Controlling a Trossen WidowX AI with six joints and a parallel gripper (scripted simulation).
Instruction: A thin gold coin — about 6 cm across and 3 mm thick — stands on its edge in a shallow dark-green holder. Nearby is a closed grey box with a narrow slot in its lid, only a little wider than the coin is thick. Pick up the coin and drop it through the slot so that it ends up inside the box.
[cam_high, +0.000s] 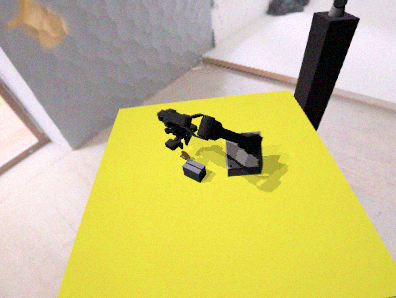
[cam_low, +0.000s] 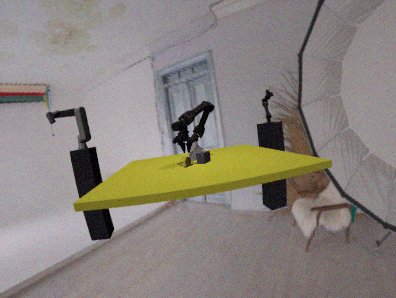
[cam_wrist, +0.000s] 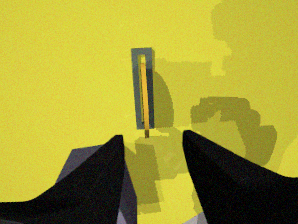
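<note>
Right now the gold coin is 6 cm below my gripper tip.
</note>
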